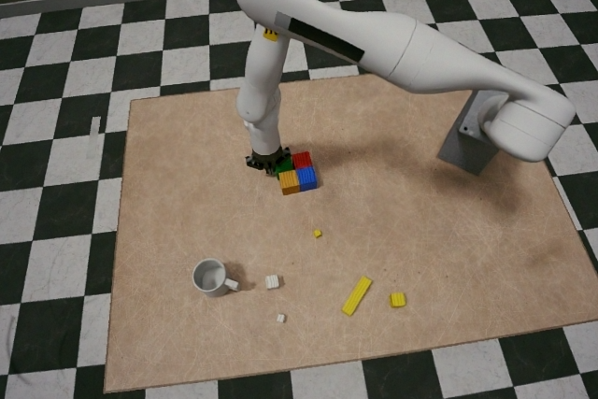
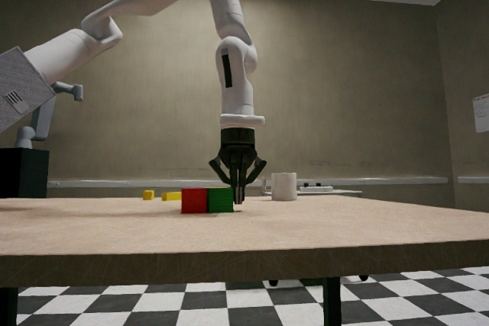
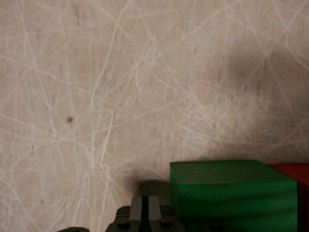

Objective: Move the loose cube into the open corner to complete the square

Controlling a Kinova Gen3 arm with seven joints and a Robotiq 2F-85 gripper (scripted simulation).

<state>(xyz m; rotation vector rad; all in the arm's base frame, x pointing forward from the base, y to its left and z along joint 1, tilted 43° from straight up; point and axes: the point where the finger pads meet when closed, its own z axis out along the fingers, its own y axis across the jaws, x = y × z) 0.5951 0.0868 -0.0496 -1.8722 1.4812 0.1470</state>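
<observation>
Now: the green cube 4 cm behind my hand, 1 cm to the right of it and 1 cm below it. From my hand the other things lie so: red cube (9 cm behind, 3 cm to the right, 1 cm below); blue cube (11 cm behind, 2 cm to the left, 1 cm below); orange cube (6 cm behind, 3 cm to the left, 1 cm below).
</observation>
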